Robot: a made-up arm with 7 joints. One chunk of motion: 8 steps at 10 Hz.
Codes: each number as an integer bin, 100 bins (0 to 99) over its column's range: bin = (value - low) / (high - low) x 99, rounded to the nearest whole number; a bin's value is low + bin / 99 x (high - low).
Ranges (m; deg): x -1.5..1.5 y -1.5..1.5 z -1.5..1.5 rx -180..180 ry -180..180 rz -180..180
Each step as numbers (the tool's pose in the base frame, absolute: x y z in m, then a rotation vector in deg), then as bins.
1 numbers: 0.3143 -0.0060 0.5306 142.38 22.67 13.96
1 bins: 60 49 67 89 56 53
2 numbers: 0.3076 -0.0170 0.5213 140.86 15.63 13.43
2 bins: 60 49 67 88 54 53
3 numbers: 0.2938 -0.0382 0.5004 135.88 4.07 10.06
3 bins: 59 48 66 87 51 52
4 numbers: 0.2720 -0.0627 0.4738 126.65 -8.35 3.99
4 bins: 58 47 65 84 47 51
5 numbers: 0.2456 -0.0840 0.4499 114.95 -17.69 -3.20
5 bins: 58 47 64 81 45 49
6 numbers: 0.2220 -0.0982 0.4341 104.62 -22.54 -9.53
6 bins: 57 46 64 78 43 47
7 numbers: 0.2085 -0.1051 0.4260 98.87 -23.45 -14.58
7 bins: 56 46 64 77 43 45
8 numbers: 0.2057 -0.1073 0.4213 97.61 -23.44 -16.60
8 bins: 56 46 63 76 43 45
